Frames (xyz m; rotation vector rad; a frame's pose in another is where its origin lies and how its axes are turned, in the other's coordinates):
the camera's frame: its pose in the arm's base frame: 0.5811 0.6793 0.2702 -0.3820 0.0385 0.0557
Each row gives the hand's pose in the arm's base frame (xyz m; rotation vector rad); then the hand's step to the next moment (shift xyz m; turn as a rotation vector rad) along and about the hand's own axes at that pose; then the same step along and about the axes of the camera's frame.
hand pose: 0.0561 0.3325 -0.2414 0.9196 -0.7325 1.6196
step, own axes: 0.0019 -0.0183 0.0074 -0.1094 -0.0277 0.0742
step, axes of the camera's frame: 0.0187 -0.0042 0.0052 0.0517 -0.0846 -0.0917
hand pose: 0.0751 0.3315 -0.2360 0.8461 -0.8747 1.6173
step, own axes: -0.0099 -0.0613 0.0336 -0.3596 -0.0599 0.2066
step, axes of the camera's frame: 0.0629 -0.0313 0.0068 0.1385 -0.2428 -0.3122
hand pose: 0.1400 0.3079 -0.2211 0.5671 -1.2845 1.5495
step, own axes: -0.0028 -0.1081 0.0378 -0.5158 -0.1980 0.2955
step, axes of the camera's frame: 0.0838 -0.0670 0.0402 0.2959 -0.3791 -0.4016
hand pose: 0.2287 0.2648 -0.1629 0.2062 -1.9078 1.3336
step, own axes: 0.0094 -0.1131 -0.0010 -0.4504 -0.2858 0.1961
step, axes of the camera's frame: 0.0479 -0.0785 0.0665 0.3453 -0.3670 -0.2628
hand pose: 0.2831 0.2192 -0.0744 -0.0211 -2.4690 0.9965
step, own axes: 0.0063 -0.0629 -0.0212 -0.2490 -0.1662 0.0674
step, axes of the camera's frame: 0.0093 -0.0511 0.0418 0.2094 -0.1964 -0.1083
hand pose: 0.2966 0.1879 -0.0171 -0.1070 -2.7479 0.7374
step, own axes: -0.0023 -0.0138 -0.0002 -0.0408 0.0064 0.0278
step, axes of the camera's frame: 0.0014 -0.0138 0.0015 0.0316 -0.0009 -0.0384
